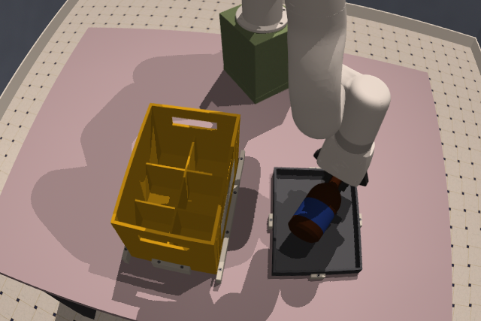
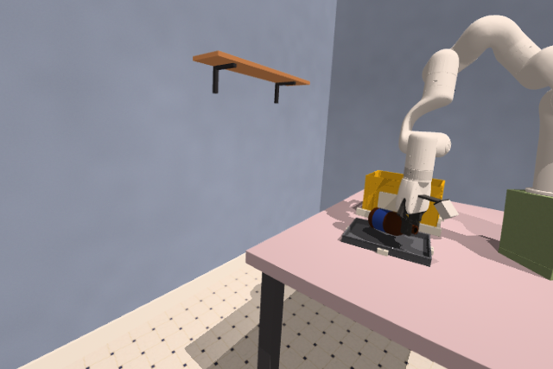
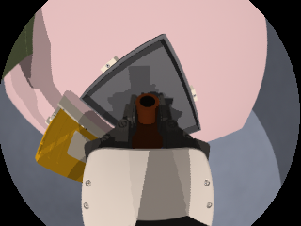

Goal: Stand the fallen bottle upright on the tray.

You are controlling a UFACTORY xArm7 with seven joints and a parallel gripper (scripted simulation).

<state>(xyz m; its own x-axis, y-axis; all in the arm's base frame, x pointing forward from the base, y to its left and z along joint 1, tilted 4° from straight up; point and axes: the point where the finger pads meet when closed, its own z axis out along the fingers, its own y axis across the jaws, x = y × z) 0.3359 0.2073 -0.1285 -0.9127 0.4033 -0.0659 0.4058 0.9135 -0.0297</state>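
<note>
Now: hand 50 mm short of the brown bottle, 20 mm to the left of it and 10 mm above it. The rest, counted from my hand: dark tray 70 mm ahead, 20 mm to the right, 70 mm below; then yellow crate 90 mm ahead, 300 mm to the right, 10 mm above.
</note>
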